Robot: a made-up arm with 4 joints.
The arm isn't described. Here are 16 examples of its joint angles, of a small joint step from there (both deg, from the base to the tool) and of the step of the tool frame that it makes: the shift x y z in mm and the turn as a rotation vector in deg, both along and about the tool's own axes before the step.
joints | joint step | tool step
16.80 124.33 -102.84 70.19 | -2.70 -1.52 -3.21 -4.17 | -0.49 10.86 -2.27 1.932 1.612 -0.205
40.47 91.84 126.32 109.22 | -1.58 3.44 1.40 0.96 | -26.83 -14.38 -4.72 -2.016 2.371 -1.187
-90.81 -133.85 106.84 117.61 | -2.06 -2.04 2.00 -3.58 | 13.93 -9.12 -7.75 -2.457 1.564 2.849
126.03 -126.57 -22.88 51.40 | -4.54 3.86 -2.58 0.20 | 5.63 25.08 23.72 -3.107 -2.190 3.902
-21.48 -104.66 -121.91 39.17 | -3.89 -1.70 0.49 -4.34 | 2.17 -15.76 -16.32 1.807 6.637 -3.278
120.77 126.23 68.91 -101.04 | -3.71 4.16 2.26 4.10 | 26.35 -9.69 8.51 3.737 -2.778 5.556
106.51 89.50 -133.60 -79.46 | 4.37 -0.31 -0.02 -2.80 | -14.45 2.97 -8.53 0.544 5.749 3.193
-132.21 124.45 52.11 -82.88 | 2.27 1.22 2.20 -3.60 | -14.13 0.78 -2.41 0.879 1.381 -0.218
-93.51 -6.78 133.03 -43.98 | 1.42 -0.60 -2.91 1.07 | 1.64 0.55 5.54 -1.442 -1.337 0.701
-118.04 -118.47 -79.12 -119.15 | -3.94 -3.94 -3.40 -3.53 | -21.01 8.06 -16.43 -2.923 7.511 2.152
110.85 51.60 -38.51 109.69 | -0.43 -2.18 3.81 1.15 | -4.37 -21.31 -2.87 -3.860 0.403 -0.245
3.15 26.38 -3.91 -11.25 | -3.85 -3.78 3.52 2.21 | 20.10 -7.00 -13.05 1.712 1.506 0.292
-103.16 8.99 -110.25 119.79 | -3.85 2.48 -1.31 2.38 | 1.64 15.29 20.66 5.690 -2.132 -0.430
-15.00 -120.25 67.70 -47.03 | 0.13 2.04 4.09 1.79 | 3.42 -15.63 4.60 4.257 -2.389 -1.382
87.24 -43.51 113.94 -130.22 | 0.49 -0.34 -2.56 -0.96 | -0.56 -0.34 -2.28 -1.383 1.141 -1.775
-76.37 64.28 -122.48 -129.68 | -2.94 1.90 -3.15 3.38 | 17.21 0.27 14.30 -1.564 -4.526 -5.117
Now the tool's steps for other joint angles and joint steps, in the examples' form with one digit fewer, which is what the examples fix.
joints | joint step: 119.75 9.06 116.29 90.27 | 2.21 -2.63 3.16 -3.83
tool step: 7.7 -23.7 -3.3 -5.41 2.33 2.03
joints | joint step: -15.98 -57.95 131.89 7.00 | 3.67 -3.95 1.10 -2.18
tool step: -1.8 -21.8 -9.4 -5.33 1.86 -2.40
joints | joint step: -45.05 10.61 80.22 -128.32 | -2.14 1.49 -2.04 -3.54
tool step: -4.7 8.3 -3.8 -4.16 3.67 -1.48
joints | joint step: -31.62 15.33 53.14 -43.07 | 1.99 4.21 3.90 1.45
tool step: -7.8 -27.8 6.2 6.21 -4.35 -2.19
